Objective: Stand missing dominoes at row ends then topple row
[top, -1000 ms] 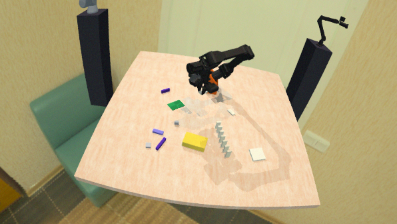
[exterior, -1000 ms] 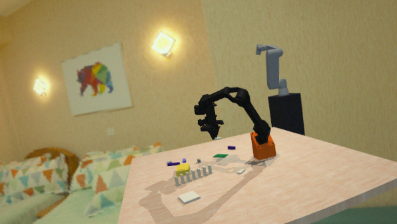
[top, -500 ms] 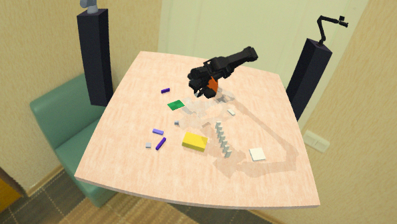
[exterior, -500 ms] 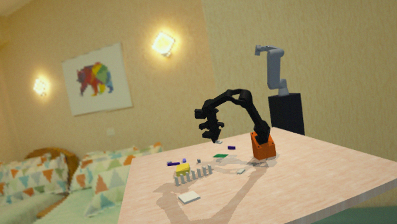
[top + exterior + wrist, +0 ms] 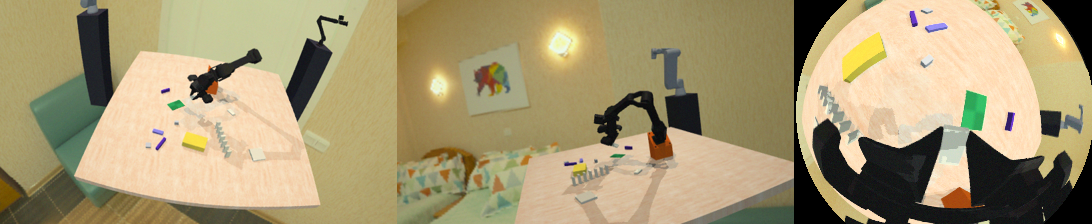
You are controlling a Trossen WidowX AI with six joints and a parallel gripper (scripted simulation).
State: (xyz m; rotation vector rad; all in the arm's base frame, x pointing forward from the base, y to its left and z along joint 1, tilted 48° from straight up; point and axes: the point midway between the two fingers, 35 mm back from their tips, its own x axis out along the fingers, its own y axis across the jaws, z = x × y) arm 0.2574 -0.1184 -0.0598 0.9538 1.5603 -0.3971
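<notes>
My gripper tip is 11 cm above the green tile, 9 cm to the left of it and 5 cm past it. Also, from my gripper tip: white flat tile: 39 cm to the left, 28 cm ahead, 11 cm below; then yellow block: 23 cm ahead, 10 cm below, 4 cm to the left.
</notes>
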